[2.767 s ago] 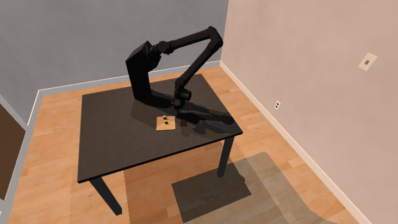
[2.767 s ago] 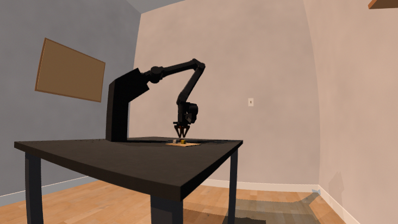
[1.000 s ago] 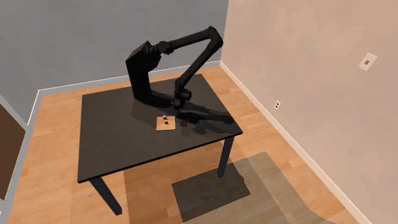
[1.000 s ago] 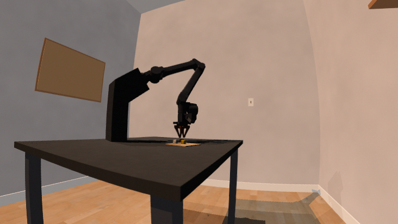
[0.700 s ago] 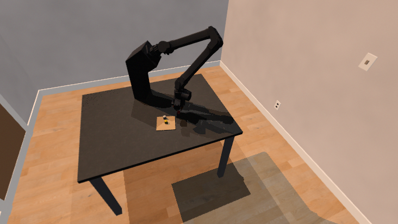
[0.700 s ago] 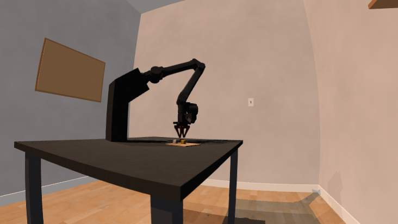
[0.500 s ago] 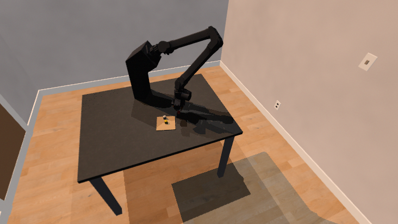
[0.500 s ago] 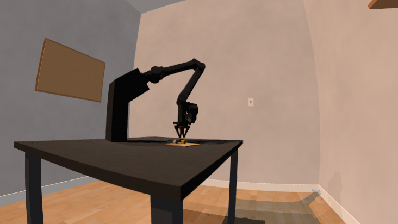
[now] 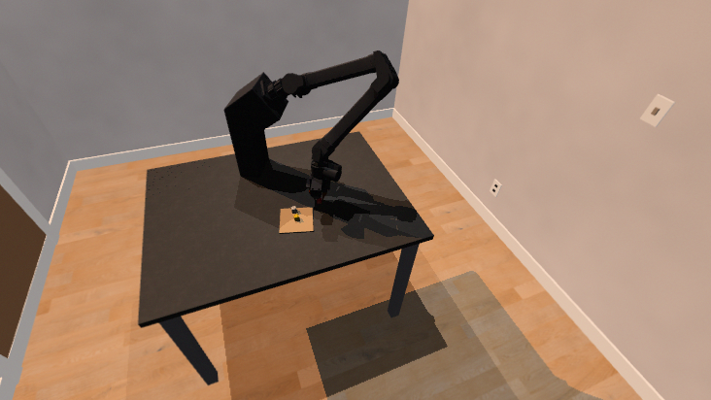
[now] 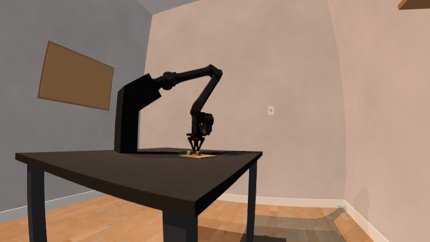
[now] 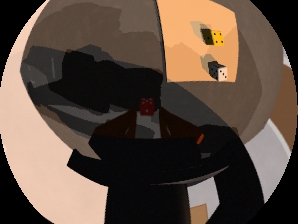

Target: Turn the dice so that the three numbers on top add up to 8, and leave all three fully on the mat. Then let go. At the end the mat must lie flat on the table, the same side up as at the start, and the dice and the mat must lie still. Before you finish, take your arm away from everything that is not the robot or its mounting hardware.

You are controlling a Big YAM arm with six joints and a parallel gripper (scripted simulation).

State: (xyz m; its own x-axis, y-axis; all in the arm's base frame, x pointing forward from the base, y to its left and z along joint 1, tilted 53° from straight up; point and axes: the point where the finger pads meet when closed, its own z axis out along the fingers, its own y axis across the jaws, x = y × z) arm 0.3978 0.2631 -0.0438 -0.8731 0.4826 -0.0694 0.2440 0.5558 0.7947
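The red die lies 2 cm below my hand. The rest, counted from my hand: yellow die (11 cm to the right, 9 cm ahead, 1 cm below); tan mat (11 cm to the right, 9 cm ahead, 2 cm below); white die (12 cm to the right, 4 cm ahead, 1 cm below).
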